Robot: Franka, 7 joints.
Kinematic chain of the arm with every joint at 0, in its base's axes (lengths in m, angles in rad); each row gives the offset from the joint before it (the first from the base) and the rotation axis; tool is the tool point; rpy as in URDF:
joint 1: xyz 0 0 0.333 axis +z
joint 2: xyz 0 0 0 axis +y
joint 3: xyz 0 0 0.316 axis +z
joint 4: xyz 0.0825 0 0 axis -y
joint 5: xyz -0.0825 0 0.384 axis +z
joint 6: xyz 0 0 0 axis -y
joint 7: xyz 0.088 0 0 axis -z
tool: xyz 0 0 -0.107 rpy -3.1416 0 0
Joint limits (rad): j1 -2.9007..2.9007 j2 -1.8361..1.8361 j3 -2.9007..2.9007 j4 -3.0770..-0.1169 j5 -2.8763..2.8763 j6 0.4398..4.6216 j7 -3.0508..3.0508
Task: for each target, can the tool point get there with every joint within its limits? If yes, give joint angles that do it. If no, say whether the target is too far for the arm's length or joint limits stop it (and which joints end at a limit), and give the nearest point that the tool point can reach.
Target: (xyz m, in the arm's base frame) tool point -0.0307 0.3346 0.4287
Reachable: yes | joints -1.0689 0.4293 2.4617 -2.5265 0.8572 1.2704 -0.8680
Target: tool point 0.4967 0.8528 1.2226
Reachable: no: too far | nearest point 0.3207 0.5506 0.9074 | short by 0.471 m
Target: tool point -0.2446 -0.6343 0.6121
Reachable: yes | joints -1.3565 0.2962 -0.7469 -1.5041 1.5695 2.1663 -2.1393
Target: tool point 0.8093 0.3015 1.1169
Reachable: no: too far | nearest point 0.5953 0.2218 0.9096 | short by 0.308 m
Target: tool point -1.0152 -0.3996 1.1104
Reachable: no: too far | nearest point -0.6501 -0.2559 0.8308 | short by 0.482 m
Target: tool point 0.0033 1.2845 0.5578
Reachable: no: too far | nearest point 0.0022 0.8450 0.4809 | short by 0.446 m
